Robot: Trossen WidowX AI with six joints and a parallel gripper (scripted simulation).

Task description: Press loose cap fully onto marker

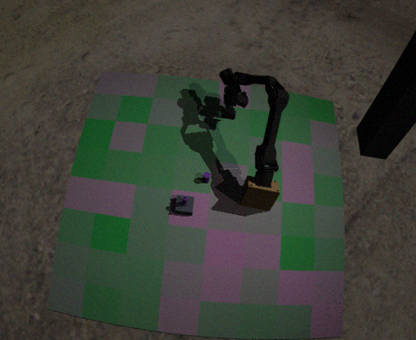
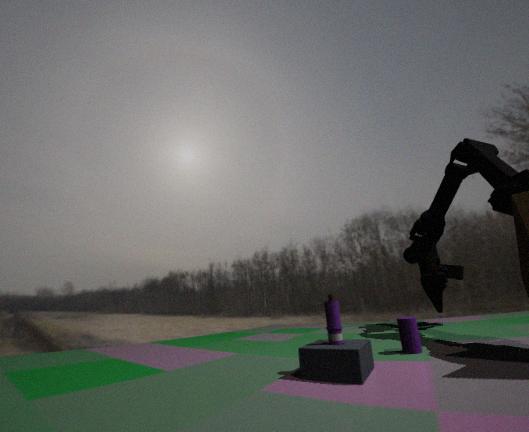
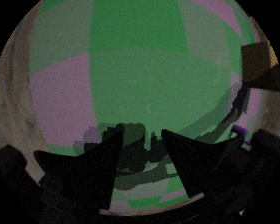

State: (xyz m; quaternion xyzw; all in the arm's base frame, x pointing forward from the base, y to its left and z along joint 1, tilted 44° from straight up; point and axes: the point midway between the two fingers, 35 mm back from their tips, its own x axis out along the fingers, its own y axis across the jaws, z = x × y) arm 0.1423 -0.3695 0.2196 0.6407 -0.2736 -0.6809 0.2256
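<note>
My gripper tip is 350 mm to the right of the purple cap, 70 mm short of it and 10 mm above it. Also, from my gripper tip: dark grey holder block (490 mm to the left, 150 mm ahead, 20 mm below); then purple marker (490 mm to the left, 150 mm ahead, 40 mm above).
</note>
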